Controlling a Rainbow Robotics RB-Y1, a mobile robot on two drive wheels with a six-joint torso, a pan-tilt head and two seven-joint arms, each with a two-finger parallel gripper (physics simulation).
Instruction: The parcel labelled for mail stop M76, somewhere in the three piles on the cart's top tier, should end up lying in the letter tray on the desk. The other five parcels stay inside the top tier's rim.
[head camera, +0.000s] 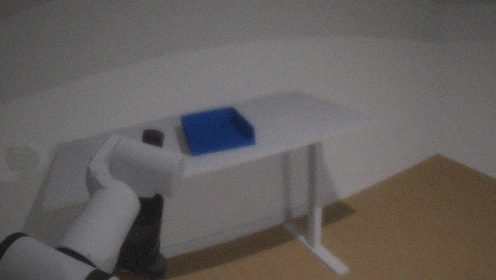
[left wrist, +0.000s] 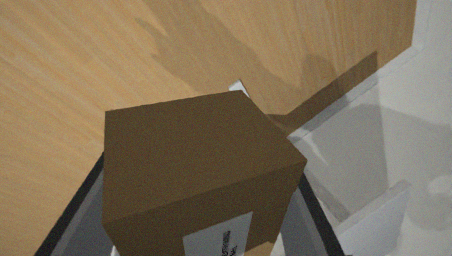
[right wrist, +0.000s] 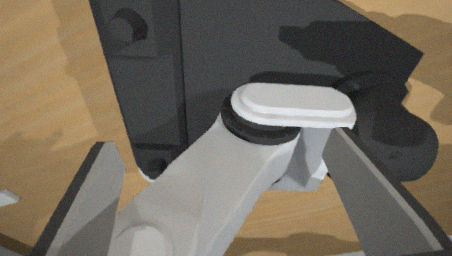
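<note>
My left gripper is shut on a brown cardboard parcel, held above the wood floor. A white label shows on the parcel's lower side, cut by the picture's bottom edge; its print cannot be read. In the head view, the blue letter tray lies on the white desk, right of my left arm, with no parcel seen in it. The parcel does not show there. My right gripper is wide open with no parcel between its fingers. The cart and the other parcels do not show.
My left arm overlaps the desk's left part in the head view. A white desk leg stands on a foot at the right. A pale wall rises behind. My dark base shows below the right gripper.
</note>
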